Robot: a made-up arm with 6 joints.
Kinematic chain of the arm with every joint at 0, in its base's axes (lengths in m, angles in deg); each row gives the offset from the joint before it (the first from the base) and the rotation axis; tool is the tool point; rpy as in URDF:
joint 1: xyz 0 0 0.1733 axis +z
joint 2: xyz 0 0 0 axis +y
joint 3: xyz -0.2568 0 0.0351 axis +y
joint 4: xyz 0.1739 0 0.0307 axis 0.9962 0 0.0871
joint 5: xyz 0 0 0 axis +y
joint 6: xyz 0.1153 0 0.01 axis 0.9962 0 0.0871
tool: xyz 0 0 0 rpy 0 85 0
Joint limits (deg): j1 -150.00..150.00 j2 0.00..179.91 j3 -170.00..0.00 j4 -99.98..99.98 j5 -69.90..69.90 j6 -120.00..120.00
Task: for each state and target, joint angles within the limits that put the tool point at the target. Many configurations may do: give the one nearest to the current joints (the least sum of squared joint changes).
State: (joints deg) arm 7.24 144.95 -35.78 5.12 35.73 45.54
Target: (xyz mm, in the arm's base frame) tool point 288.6 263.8 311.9
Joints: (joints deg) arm 41.80 109.28 -88.30 8.49 14.58 45.54
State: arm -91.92 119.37 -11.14 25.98 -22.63 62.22
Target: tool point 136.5 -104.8 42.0
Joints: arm -34.70 134.79 -23.85 15.11 -16.28 62.22
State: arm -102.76 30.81 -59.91 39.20 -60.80 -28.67
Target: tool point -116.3 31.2 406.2
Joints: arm -73.77 14.80 -33.73 71.35 -69.90 -28.67
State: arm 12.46 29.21 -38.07 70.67 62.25 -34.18
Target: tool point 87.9 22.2 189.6
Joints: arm -14.14 64.25 -6.28 58.33 25.85 -34.18
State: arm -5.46 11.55 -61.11 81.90 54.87 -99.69
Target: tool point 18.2 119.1 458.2
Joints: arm -35.40 25.17 -59.75 85.43 68.85 -99.69
